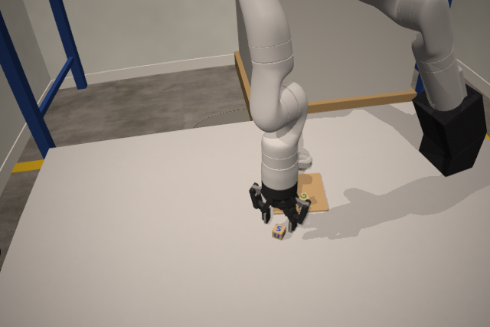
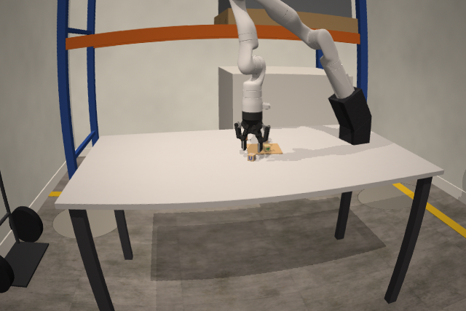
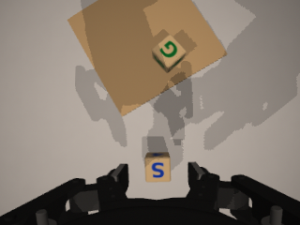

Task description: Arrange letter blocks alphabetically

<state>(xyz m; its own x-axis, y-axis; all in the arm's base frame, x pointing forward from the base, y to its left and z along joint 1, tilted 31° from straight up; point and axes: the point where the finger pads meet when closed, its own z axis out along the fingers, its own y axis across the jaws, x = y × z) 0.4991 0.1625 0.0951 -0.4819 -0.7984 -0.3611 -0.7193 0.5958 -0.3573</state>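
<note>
Right now my hand is 4 cm above the block. From my hand the other things lie so: tan mat: 13 cm to the right, 7 cm behind, 5 cm below.
</note>
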